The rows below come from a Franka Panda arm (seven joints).
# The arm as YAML. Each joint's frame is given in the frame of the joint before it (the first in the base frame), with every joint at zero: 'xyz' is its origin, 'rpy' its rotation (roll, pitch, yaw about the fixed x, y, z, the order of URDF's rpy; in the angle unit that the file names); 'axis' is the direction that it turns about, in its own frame. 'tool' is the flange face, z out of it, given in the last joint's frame.
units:
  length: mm
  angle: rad
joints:
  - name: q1
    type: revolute
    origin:
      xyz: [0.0, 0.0, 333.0]
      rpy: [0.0, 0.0, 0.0]
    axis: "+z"
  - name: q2
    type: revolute
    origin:
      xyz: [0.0, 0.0, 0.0]
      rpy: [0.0, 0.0, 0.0]
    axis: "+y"
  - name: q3
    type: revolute
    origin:
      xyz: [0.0, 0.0, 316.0]
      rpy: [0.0, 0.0, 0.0]
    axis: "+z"
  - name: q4
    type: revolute
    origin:
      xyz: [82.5, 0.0, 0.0]
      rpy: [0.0, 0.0, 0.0]
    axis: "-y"
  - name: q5
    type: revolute
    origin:
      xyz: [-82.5, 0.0, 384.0]
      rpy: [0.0, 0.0, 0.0]
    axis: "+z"
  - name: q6
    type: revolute
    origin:
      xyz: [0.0, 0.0, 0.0]
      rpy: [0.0, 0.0, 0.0]
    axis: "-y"
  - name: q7
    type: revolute
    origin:
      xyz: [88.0, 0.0, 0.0]
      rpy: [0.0, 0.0, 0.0]
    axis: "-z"
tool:
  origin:
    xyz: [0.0, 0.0, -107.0]
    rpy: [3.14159, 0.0, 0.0]
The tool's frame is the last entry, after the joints.
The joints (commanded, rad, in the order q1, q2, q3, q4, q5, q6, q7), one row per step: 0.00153, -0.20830, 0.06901, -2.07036, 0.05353, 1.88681, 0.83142; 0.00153, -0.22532, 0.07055, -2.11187, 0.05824, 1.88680, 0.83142; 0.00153, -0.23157, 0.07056, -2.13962, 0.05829, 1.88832, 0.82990; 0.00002, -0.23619, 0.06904, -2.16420, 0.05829, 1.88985, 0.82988; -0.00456, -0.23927, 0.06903, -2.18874, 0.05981, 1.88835, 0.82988; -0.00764, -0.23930, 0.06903, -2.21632, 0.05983, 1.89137, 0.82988; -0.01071, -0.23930, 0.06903, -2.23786, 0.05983, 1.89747, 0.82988; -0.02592, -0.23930, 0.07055, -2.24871, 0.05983, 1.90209, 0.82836; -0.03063, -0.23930, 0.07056, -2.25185, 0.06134, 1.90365, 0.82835; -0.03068, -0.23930, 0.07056, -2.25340, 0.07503, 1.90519, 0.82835
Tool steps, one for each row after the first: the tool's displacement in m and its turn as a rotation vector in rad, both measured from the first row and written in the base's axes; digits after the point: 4 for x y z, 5 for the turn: -0.0091, 0.0004, -0.0116, 0.00129, 0.02469, -0.00053; -0.0142, -0.0001, -0.0217, -0.00052, 0.04454, 0.00045; -0.0187, -0.0020, -0.0309, -0.00170, 0.06291, -0.00300; -0.0234, -0.0045, -0.0411, -0.00181, 0.08590, -0.00847; -0.0280, -0.0065, -0.0537, -0.00330, 0.11038, -0.01217; -0.0313, -0.0083, -0.0632, -0.00423, 0.12579, -0.01585; -0.0326, -0.0149, -0.0679, -0.00411, 0.13199, -0.02844; -0.0329, -0.0170, -0.0692, -0.00252, 0.13364, -0.03379; -0.0331, -0.0160, -0.0697, 0.01017, 0.13423, -0.03897
